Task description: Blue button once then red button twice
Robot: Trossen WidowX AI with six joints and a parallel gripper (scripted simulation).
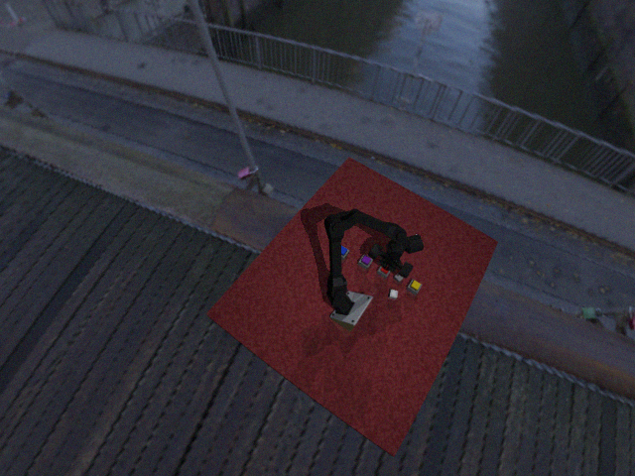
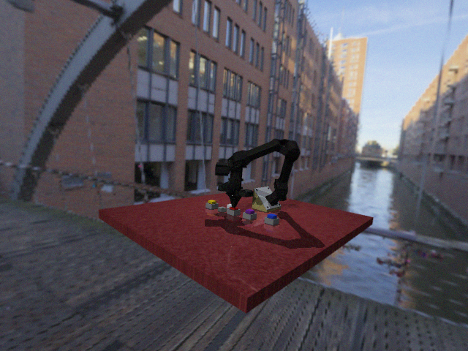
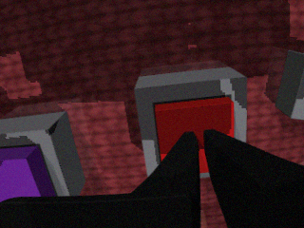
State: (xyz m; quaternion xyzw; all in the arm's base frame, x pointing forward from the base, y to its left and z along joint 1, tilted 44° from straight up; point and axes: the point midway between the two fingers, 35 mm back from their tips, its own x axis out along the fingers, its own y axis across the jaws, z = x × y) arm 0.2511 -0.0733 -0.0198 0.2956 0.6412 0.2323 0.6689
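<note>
Right now my gripper tip is 10 mm above the red button. From my gripper tip the other things lie so: small grey block (70 mm to the right, 20 mm below, 10 mm ahead); then small white block (80 mm to the right, 80 mm behind, 20 mm below); then purple button (90 mm to the left, 10 mm behind).
</note>
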